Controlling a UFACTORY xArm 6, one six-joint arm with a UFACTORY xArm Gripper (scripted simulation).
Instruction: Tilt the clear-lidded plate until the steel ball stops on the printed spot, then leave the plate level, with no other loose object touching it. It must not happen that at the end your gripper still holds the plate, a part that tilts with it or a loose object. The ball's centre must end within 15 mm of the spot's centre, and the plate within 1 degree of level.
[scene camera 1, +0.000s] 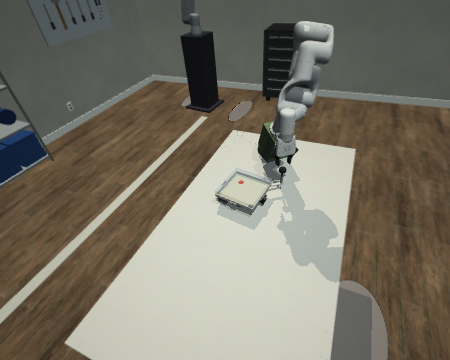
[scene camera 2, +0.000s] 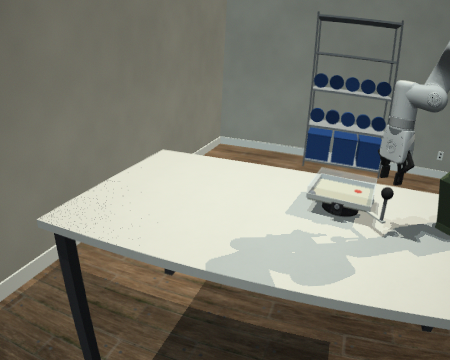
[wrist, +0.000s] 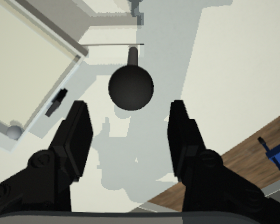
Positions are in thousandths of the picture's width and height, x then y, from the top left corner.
Labels:
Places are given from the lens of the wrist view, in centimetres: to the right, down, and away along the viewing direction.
my gripper (wrist: 462, 525): -1, 0, 12
clear-lidded plate (wrist: 166, 257): -10, -6, 18

